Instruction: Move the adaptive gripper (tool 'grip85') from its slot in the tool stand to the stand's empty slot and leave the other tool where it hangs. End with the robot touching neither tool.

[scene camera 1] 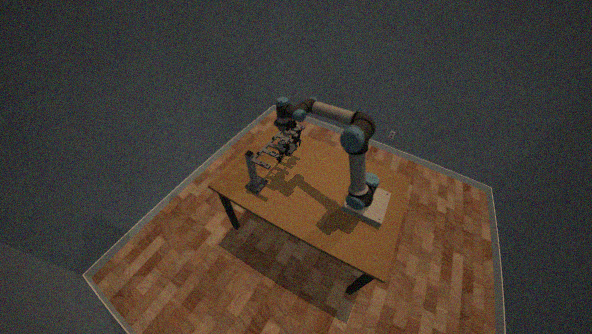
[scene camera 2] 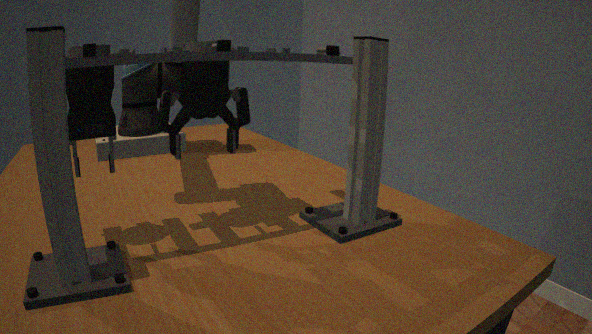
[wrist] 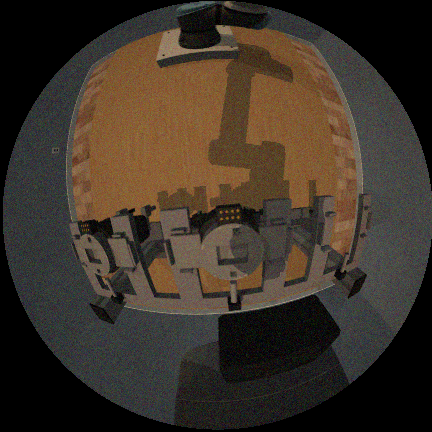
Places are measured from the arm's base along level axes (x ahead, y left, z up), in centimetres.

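Pixels of known places: arm's base, origin of its link: (scene camera 2: pixel 140 132) (wrist: pixel 199 39).
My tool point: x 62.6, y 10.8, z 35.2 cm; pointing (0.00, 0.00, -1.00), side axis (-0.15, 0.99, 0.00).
Note:
Ahead of a thing's pixels: the offset from my tool point to its top centre. "*": to the spot under its first point. Level surfaces: height alone.
The adaptive gripper (scene camera 2: pixel 205 145) hangs in the middle slot of the tool stand (scene camera 1: pixel 251 167) (scene camera 2: pixel 370 125) (wrist: pixel 189 280); its fingers point down and stand apart, with no object between them. In the wrist view its round coupling plate @[* dx +1.9, dy +0.2, dz -10.7 cm] (wrist: pixel 232 270) lies uncovered between the prongs. The arm's black tool-changer end (wrist: pixel 280 340) carries no tool and is apart from that plate, above the stand. The other tool @[dx +2.1, dy -17.9, dz -10.7 cm] (scene camera 2: pixel 91 105) (wrist: pixel 92 252), with two thin parallel fingers, hangs in the slot at the left. The slot at the right, by the black knob @[* dx +5.9, dy +18.5, dz -11.7 cm] (scene camera 2: pixel 332 50) (wrist: pixel 352 281), is empty.
The stand is on the wooden table @[dz -40.7 cm] (scene camera 1: pixel 315 155) (scene camera 2: pixel 280 280) (wrist: pixel 150 125). The robot's pale base plate (scene camera 1: pixel 382 205) (scene camera 2: pixel 145 148) (wrist: pixel 167 47) is across the table. Stand prongs (wrist: pixel 175 220) (wrist: pixel 325 212) rise close around the slots. Shadows of arm and stand cross the table.

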